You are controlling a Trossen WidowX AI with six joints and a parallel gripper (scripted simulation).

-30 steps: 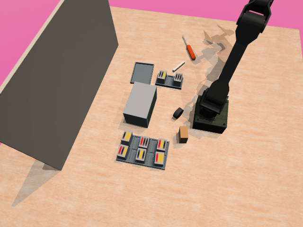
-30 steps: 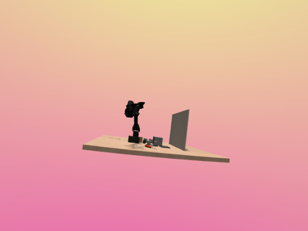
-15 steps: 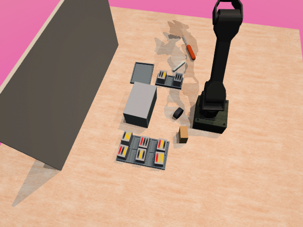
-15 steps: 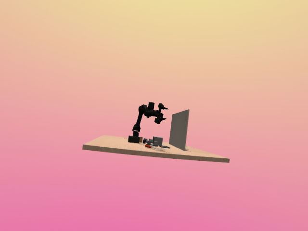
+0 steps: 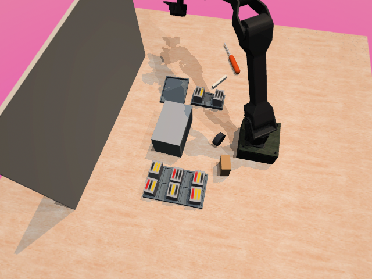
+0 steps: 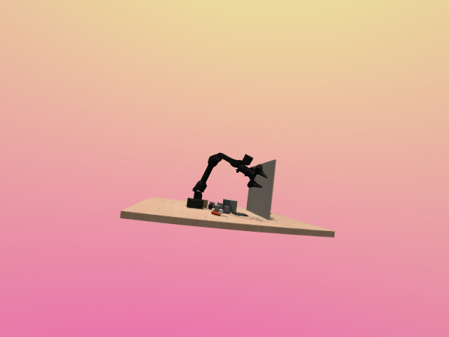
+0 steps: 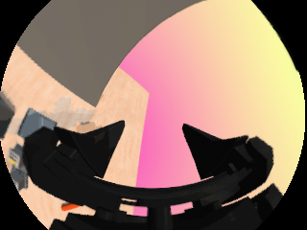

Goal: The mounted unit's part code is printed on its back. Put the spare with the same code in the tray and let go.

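Right now my gripper tip is 25 cm past the grey spare, 29 cm to the right of it and 22 cm above it. Round my gripper tip: grey tray: 7 cm behind, 26 cm to the left, 26 cm below; two-slot rack: 21 cm behind, 29 cm to the left, 26 cm below; white stick: 24 cm behind, 19 cm to the left, 26 cm below.
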